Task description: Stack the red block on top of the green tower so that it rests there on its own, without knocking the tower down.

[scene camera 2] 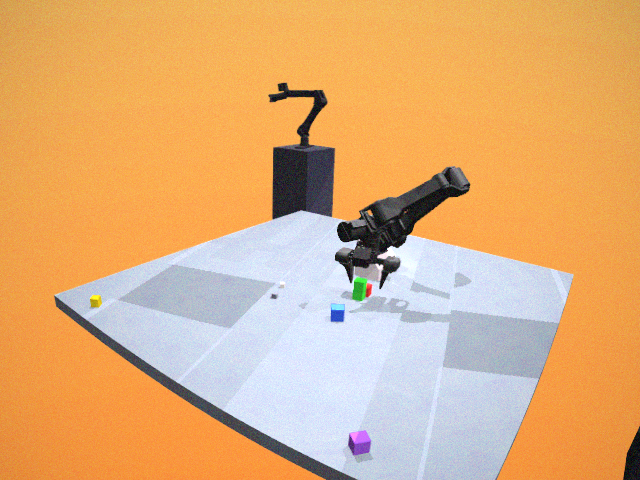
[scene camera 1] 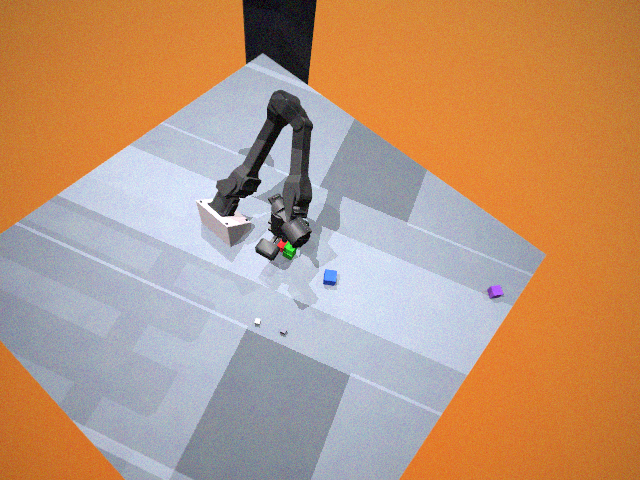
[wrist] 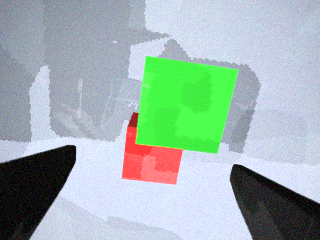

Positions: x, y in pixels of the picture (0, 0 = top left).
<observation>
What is my gripper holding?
Nothing.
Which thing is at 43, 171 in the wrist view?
My gripper.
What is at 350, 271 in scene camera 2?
My gripper.
</observation>
